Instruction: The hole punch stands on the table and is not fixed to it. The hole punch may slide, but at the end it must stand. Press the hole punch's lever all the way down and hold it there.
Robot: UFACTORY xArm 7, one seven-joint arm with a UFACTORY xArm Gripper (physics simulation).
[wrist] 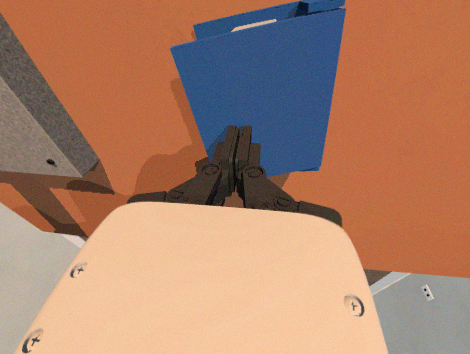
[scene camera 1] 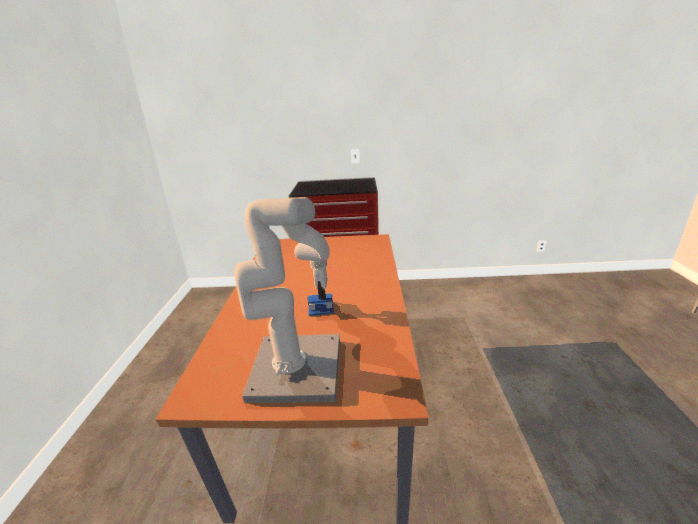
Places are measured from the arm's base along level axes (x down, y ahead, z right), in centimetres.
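Pixels of known places: gripper, fingertip midpoint: (wrist: 240, 142) (scene camera 1: 322, 298); arm's base, link origin: (scene camera 1: 289, 361).
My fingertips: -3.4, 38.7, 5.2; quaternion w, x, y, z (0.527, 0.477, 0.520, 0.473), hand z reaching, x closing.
Note:
Ahead of a thing's pixels: the offset from my fingertips to its middle, as dx, dy, dz. "pt": to the spot under its first point. Level surfaces: height alone.
The blue hole punch @[pt +5.8, -0.7, -1.3] (scene camera 1: 320, 309) stands upright on the orange table @[dx +7.0] (scene camera 1: 360, 265) (wrist: 410, 125), beyond the arm's base. Its broad blue lever @[+1.0, +1.4, -1.6] (wrist: 270, 85) fills the upper middle of the wrist view, with part of the blue base and a light piece showing past its far edge. My gripper (scene camera 1: 321, 296) (wrist: 240, 142) is shut and empty. Its dark fingertips point down over the lever's near part, at the punch's back edge in the scene view. A small shadow lies on the lever beside the fingers. I cannot tell whether the tips touch it, nor how far down the lever is.
The arm's grey base plate (scene camera 1: 321, 377) (wrist: 30, 125) is on the near part of the table and at the left in the wrist view. A red drawer cabinet (scene camera 1: 343, 209) with a black top stands behind the table's far edge.

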